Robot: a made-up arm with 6 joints.
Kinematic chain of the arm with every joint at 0, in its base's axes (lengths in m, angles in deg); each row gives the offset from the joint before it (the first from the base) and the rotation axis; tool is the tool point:
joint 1: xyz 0 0 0.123 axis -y
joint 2: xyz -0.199 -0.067 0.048 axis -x
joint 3: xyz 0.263 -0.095 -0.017 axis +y
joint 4: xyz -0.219 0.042 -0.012 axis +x
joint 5: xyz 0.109 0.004 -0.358 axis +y
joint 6: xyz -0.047 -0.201 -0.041 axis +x
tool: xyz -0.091 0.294 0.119
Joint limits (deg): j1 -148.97..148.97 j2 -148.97..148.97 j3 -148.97..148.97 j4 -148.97..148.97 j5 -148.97..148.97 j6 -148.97..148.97
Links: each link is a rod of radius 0.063 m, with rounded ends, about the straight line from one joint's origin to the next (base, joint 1, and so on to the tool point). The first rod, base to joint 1, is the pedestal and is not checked.
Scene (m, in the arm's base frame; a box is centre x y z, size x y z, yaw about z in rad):
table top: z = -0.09
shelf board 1: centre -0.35 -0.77 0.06 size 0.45 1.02 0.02 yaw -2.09
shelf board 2: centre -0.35 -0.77 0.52 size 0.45 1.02 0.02 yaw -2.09
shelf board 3: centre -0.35 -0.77 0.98 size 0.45 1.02 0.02 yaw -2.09
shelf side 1: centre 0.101 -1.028 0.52 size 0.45 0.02 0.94 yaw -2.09
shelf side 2: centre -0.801 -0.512 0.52 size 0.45 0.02 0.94 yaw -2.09
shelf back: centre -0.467 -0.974 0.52 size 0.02 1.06 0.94 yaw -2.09
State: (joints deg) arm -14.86 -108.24 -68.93 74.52 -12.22 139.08
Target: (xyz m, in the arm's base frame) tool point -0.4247 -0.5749 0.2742
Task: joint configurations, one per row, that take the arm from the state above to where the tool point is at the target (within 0.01 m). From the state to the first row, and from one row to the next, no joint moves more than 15 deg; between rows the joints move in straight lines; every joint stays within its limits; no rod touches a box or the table.
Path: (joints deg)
1: -27.16 -101.97 -57.93 70.82 -9.84 130.63
2: -39.46 -95.69 -46.93 67.13 -7.45 122.18
3: -51.76 -89.42 -35.94 63.43 -5.07 113.74
4: -64.06 -83.14 -24.94 59.74 -2.69 105.29
5: -69.62 -73.45 -22.78 45.84 -1.18 103.12
6: -75.18 -63.77 -20.62 31.93 0.33 100.95
7: -80.73 -54.08 -18.46 18.03 1.84 98.78
8: -86.29 -44.39 -16.30 4.13 3.35 96.61
9: -91.84 -34.71 -14.15 -9.78 4.86 94.44
10: -91.78 -31.00 -13.50 -11.44 0.58 107.09
11: -91.71 -27.30 -12.86 -13.10 -3.69 119.75
12: -91.64 -23.59 -12.22 -14.76 -7.97 132.41
13: -91.58 -19.89 -11.58 -16.42 -12.25 145.06

